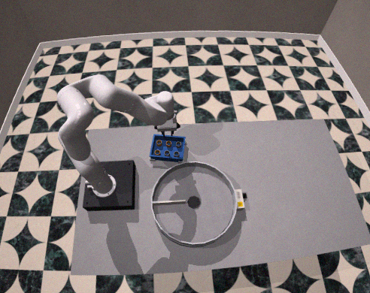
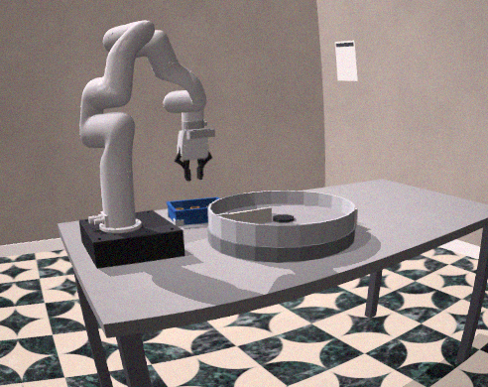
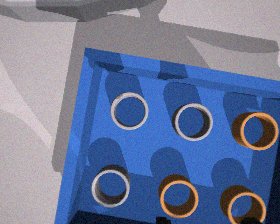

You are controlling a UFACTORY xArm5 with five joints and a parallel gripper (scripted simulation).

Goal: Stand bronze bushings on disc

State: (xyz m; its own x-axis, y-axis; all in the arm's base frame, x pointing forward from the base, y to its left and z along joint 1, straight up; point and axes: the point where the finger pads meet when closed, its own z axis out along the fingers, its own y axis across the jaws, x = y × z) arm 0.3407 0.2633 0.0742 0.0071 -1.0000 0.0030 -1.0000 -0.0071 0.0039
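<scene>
Right now the blue crate is 3 cm to the right of my hand and 12 cm below it. The rest, counted from my hand: turntable: 12 cm ahead, 37 cm to the right, 9 cm below.
</scene>
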